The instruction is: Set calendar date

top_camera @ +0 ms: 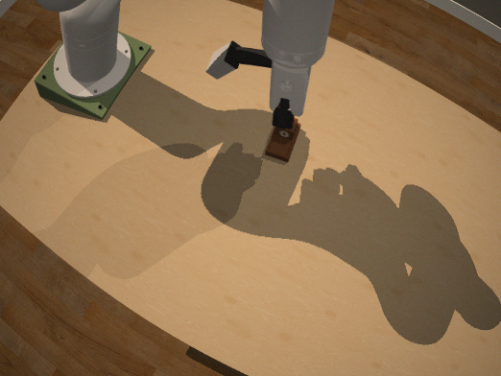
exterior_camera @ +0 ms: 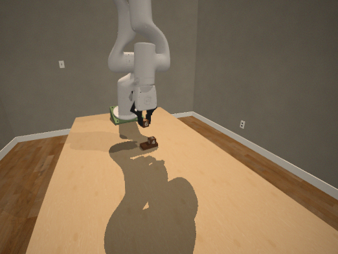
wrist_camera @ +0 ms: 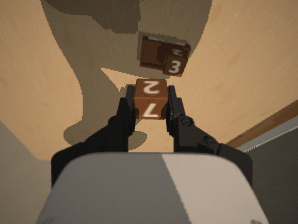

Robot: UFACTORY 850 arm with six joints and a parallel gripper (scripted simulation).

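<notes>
The tray is 13 cm below my hand and 2 cm to the left of it.
</notes>
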